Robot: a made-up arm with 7 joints.
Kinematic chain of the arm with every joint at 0, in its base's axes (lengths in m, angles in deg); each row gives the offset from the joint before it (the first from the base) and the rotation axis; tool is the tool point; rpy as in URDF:
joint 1: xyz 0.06 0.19 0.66 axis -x
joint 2: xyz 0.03 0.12 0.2 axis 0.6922 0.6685 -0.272
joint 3: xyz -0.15 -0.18 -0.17 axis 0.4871 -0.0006 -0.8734
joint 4: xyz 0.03 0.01 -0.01 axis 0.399 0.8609 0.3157
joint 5: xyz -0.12 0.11 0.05 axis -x
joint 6: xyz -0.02 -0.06 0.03 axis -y
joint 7: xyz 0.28 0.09 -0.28 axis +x
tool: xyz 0.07 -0.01 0 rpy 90 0 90
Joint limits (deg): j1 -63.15..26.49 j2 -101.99..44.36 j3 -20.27..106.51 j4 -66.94..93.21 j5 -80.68..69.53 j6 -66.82..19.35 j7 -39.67..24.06
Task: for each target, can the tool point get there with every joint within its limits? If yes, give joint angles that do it. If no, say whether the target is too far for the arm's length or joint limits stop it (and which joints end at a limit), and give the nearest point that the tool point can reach.
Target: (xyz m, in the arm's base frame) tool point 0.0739 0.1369 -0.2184
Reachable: no: joint limits stop it (at a limit: joint 1, joint 3, joint 6, joint 7) | nearest point 0.0908 0.1215 0.1586 | short by 0.378 m
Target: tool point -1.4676 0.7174 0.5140
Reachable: no: too far | nearest point -0.5715 0.5183 0.6264 | short by 0.925 m
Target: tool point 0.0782 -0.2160 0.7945
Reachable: yes | joints 13.11 -86.84 25.18 56.22 33.56 -56.99 18.71
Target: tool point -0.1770 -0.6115 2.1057
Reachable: no: too far | nearest point 0.0961 -0.1853 1.3370 | short by 0.920 m
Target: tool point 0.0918 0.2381 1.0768
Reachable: yes | joints -43.82 27.00 17.23 76.15 -65.35 -12.03 -24.89
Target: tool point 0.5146 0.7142 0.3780
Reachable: no: joint limits stop it (at a limit: joint 1, joint 3, joint 4, joint 6, joint 7) | nearest point 0.3639 0.5125 0.4785 | short by 0.271 m
